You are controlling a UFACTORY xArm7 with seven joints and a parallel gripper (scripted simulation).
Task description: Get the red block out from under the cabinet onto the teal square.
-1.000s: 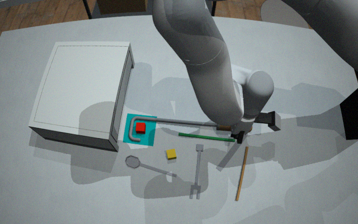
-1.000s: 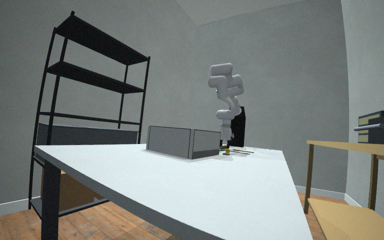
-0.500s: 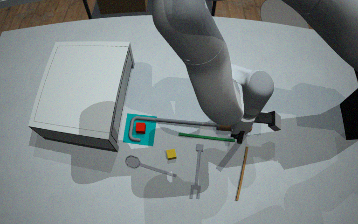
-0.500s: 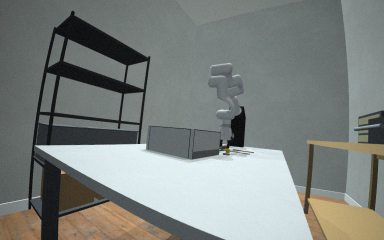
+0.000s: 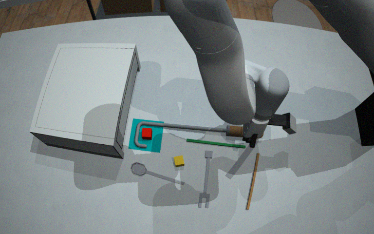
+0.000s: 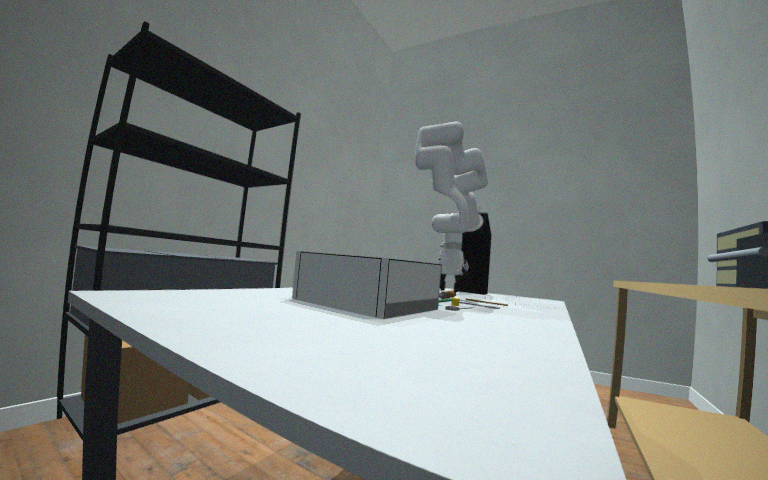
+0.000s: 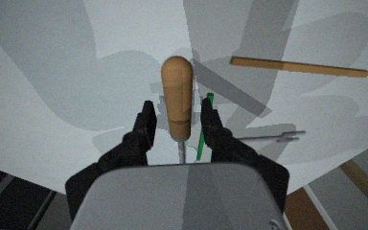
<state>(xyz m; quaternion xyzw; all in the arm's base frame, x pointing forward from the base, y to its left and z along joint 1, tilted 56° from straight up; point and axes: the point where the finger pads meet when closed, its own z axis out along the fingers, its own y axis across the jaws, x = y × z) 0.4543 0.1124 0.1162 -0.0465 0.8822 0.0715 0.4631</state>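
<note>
Right now my hand is 10 mm past the grey flat bar, 70 mm to the right of it and 50 mm above it. The rest, counted from my hand: wooden stick 70 mm behind, 130 mm to the left, 40 mm below; green stick 70 mm ahead, 60 mm to the left, 40 mm below; grey forked tool 70 mm ahead, 170 mm to the left, 40 mm below.
</note>
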